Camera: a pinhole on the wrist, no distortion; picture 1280 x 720 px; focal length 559.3 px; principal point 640.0 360.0 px. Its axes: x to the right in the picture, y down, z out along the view. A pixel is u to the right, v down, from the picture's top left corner.
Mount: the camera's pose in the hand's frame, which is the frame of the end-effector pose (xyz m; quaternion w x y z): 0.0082 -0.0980 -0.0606 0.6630 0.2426 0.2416 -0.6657
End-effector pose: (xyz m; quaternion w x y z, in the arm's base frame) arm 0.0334 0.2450 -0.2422 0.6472 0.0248 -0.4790 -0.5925
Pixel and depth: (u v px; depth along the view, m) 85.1 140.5 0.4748
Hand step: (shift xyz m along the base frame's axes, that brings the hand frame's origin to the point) -0.3962 0.4527 0.1968
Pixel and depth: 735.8 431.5 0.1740
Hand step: -0.2126 -0.0641 -0.0931
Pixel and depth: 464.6 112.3 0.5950
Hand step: -0.5435 0.3785 -0.0754
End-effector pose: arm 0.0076 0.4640 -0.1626 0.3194 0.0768 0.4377 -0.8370
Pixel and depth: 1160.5 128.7 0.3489
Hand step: -0.2355 0.3019 0.4448
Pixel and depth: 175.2 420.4 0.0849
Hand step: -0.0655 -0.0063 0.0905
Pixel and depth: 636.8 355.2 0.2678
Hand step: -0.1441 -0.0050 0.2698
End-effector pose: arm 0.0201 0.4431 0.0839 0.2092 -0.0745 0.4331 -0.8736
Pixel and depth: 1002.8 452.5 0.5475
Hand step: -0.2637 0.2525 0.6441
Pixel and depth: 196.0 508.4 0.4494
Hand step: 0.0104 -0.3654 0.3986
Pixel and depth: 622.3 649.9 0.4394
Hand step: -0.2347 -0.1082 0.4550
